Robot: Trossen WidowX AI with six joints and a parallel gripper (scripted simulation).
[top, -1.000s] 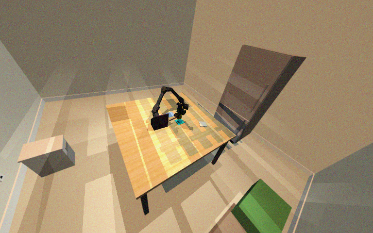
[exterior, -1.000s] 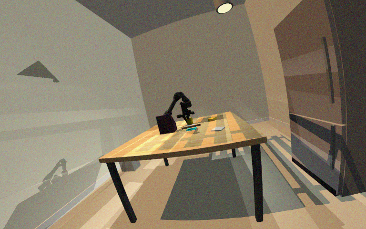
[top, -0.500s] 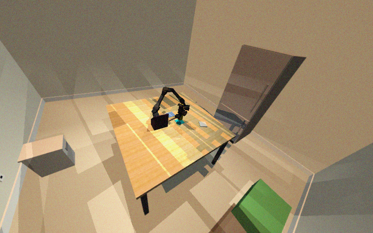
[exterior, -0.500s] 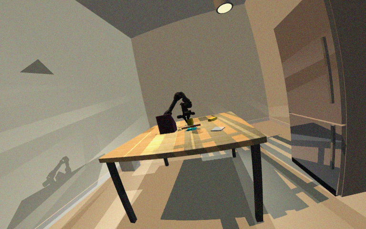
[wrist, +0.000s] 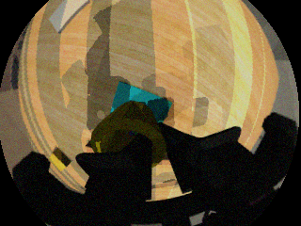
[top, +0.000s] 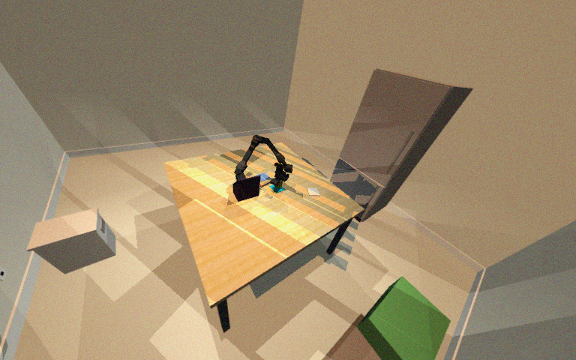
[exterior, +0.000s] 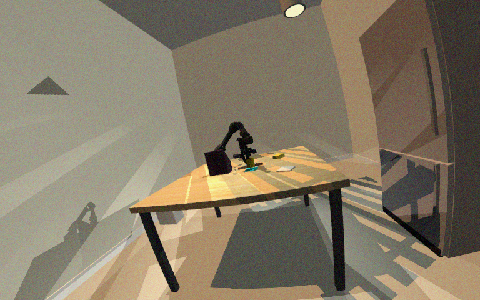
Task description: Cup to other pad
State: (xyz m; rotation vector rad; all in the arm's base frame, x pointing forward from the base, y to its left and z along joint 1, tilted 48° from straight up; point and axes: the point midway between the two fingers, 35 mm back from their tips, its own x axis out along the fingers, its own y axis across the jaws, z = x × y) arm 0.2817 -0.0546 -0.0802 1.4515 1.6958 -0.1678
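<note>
The teal pad is 2 cm ahead of my gripper tip, 2 cm to the left of it and 6 cm below it. Round my gripper tip: olive-yellow cup 2 cm ahead, 2 cm to the left; then light blue pad 2 cm behind, 21 cm to the left, 6 cm below; then grey-white flat plate 29 cm ahead, 17 cm to the right, 5 cm below.
</note>
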